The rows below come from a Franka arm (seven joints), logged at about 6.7 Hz.
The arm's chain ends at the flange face. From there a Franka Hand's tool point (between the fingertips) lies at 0.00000 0.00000 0.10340 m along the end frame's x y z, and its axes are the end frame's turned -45 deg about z.
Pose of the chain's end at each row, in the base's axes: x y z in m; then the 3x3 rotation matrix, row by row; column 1 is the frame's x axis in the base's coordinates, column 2 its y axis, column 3 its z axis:
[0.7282 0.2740 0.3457], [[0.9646 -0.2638 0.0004], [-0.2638 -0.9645 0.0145], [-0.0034 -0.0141 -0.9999]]
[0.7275 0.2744 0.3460], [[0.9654 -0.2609 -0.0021], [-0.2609 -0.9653 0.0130], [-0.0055 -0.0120 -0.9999]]
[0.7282 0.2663 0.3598], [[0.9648 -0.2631 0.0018], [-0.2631 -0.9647 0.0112], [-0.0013 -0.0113 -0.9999]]
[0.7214 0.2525 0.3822], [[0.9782 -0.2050 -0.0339], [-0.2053 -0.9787 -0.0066], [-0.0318 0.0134 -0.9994]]
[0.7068 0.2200 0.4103], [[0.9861 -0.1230 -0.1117], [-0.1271 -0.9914 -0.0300], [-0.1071 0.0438 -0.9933]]
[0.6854 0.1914 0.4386], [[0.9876 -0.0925 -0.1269], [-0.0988 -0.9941 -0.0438], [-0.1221 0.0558 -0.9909]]
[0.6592 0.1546 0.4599], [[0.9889 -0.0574 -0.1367], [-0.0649 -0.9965 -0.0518], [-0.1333 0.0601 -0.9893]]
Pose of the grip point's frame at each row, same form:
[0.7282 0.2755 0.2423], [[0.8686 0.4955 0.0004], [0.4955 -0.8685 0.0145], [0.0076 -0.0124 -0.9999]]
[0.7273 0.2757 0.2426], [[0.8671 0.4982 -0.0021], [0.4981 -0.8671 0.0130], [0.0046 -0.0124 -0.9999]]
[0.7284 0.2675 0.2564], [[0.8683 0.4962 0.0018], [0.4961 -0.8682 0.0112], [0.0071 -0.0089 -0.9999]]
[0.7179 0.2518 0.2789], [[0.8366 0.5467 -0.0339], [0.5469 -0.8372 -0.0066], [-0.0320 -0.0130 -0.9994]]
[0.6953 0.2169 0.3076], [[0.7843 0.6103 -0.1117], [0.6112 -0.7909 -0.0300], [-0.1067 -0.0448 -0.9933]]
[0.6723 0.1869 0.3361], [[0.7637 0.6329 -0.1269], [0.6331 -0.7728 -0.0438], [-0.1258 -0.0469 -0.9909]]
[0.6451 0.1492 0.3576], [[0.7398 0.6587 -0.1367], [0.6587 -0.7505 -0.0518], [-0.1368 -0.0518 -0.9893]]

